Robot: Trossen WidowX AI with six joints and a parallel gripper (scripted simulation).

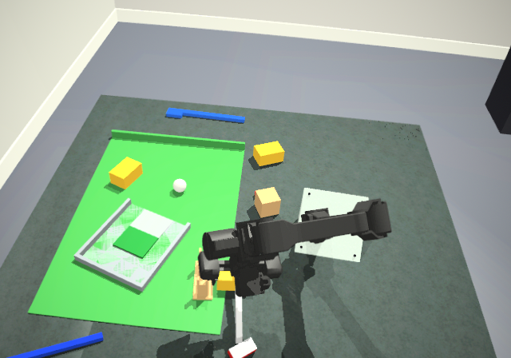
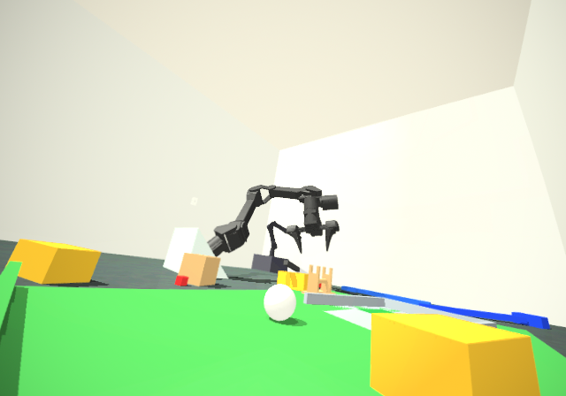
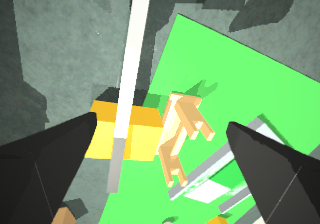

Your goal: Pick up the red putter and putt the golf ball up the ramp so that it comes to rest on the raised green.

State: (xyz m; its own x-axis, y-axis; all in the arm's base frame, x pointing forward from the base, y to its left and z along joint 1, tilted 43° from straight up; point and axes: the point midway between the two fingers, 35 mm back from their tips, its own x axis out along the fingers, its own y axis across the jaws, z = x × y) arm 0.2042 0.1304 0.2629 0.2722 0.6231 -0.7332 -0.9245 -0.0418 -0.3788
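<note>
My gripper tip is 210 mm short of the white golf ball, 410 mm to the left of it and 90 mm above it. From my gripper tip the other things lie so: grey frame (290 mm ahead, 160 mm to the right, 110 mm below); tan cube (70 mm behind, 370 mm to the right, 90 mm below).
</note>
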